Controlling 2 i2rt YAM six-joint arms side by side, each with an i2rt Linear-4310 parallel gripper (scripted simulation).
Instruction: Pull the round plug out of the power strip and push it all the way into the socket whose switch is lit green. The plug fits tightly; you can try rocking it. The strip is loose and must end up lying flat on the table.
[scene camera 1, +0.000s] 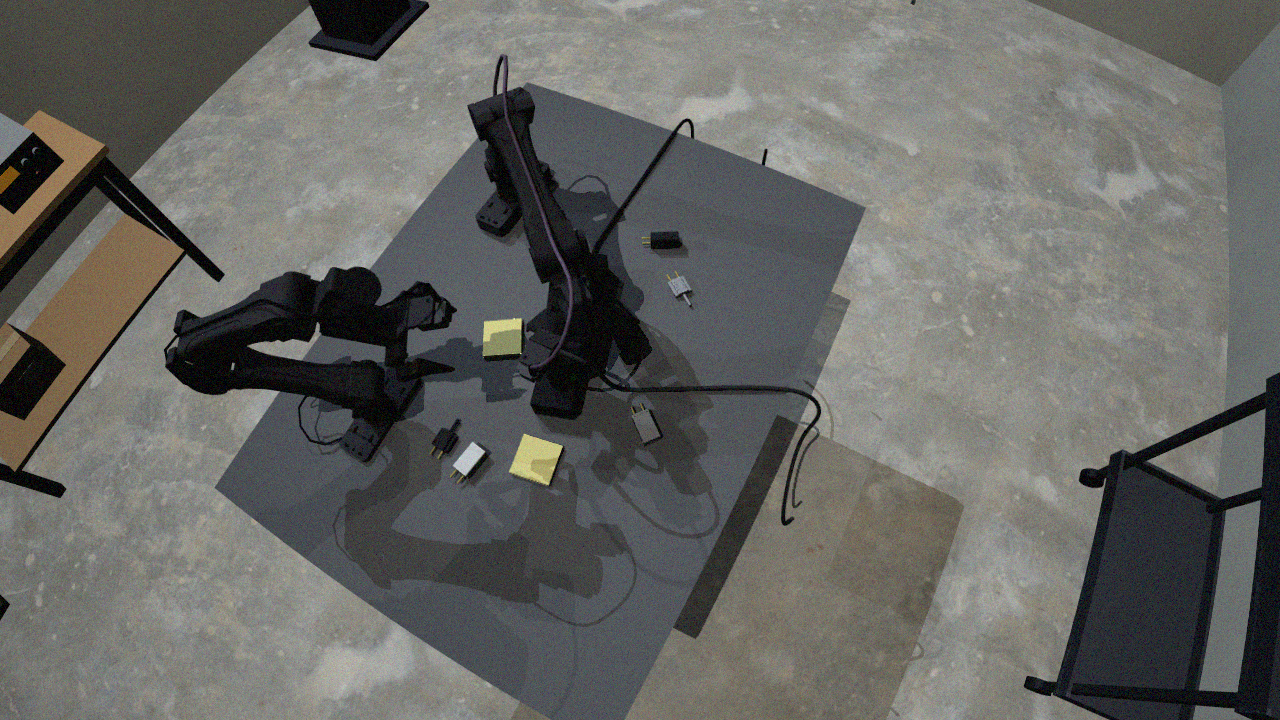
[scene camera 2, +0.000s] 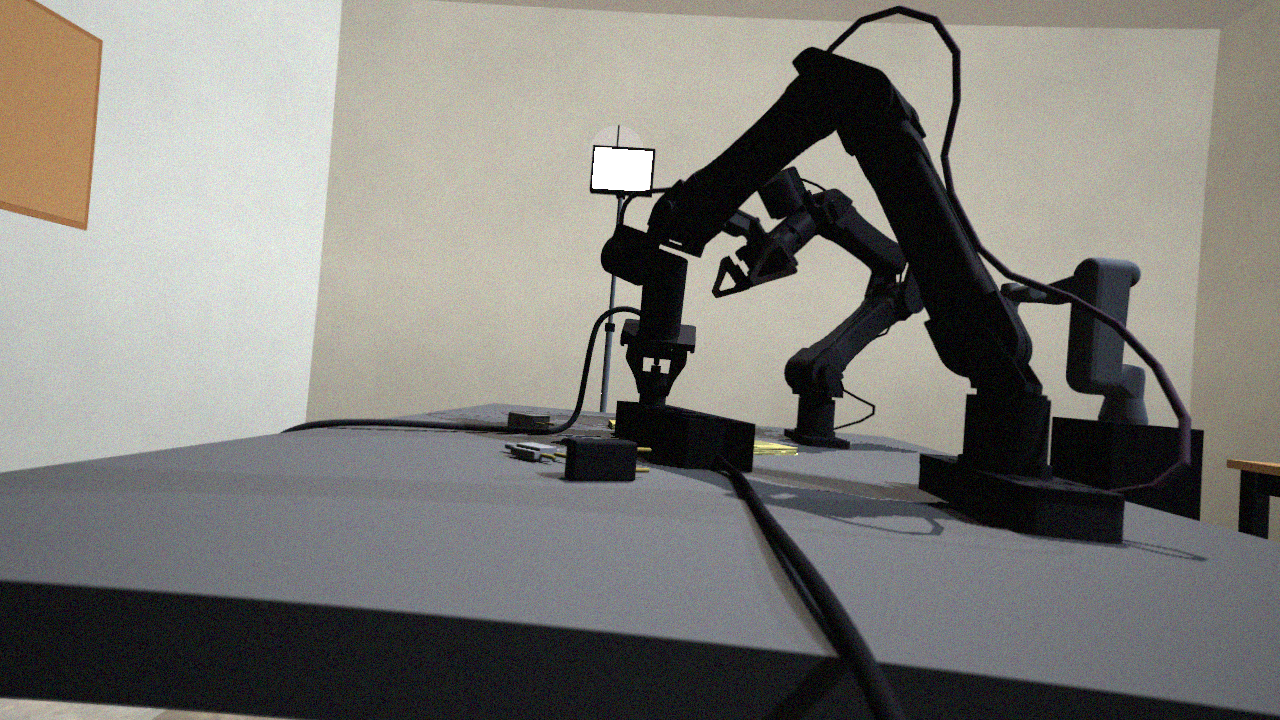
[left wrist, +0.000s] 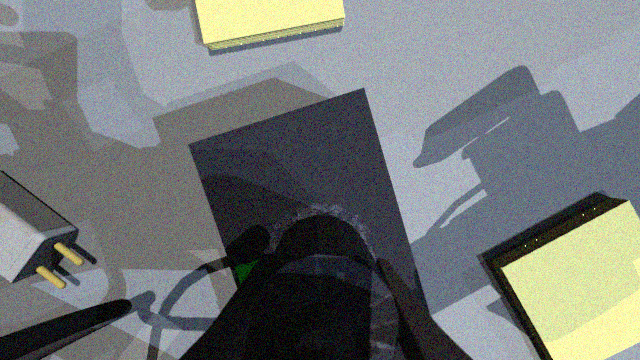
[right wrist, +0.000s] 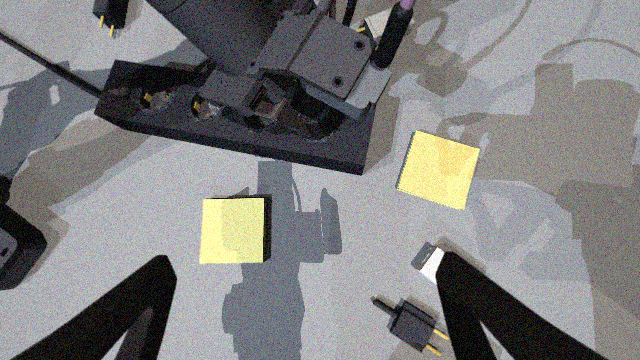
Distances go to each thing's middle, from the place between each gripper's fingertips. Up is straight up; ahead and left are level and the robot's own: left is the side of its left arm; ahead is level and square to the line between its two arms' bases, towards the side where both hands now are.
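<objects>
Round black plug (scene camera 2: 653, 384): 10 mm below my left hand (scene camera 2: 653, 392). White plug (scene camera 1: 473, 456): 60 mm below my left hand, 90 mm behind, 220 mm to the right.
My right hand (scene camera 2: 731, 288): 18 cm above the round black plug, 8 cm to the right, 12 cm short of it. White plug: 24 cm below my right hand, 3 cm ahead, 14 cm to the right.
</objects>
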